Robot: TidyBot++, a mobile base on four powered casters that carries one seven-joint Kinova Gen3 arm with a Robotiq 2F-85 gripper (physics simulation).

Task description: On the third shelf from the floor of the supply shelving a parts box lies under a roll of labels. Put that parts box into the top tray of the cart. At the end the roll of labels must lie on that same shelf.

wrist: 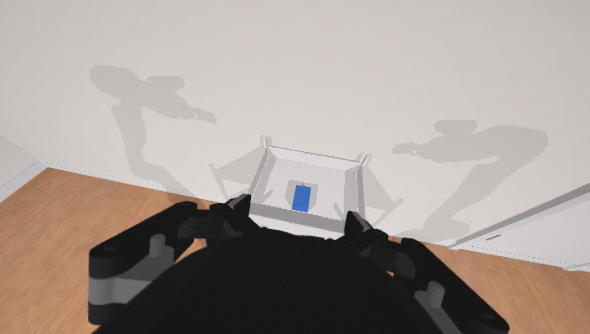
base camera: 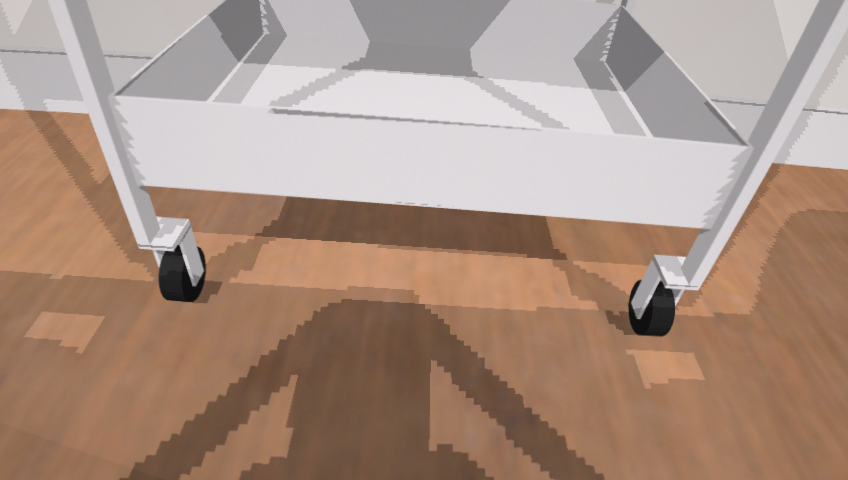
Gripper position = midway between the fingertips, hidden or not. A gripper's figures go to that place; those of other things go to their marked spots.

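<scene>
My gripper (wrist: 297,213): 16 cm from the lens. A white cart (wrist: 337,186): 79 cm from the lens.
</scene>
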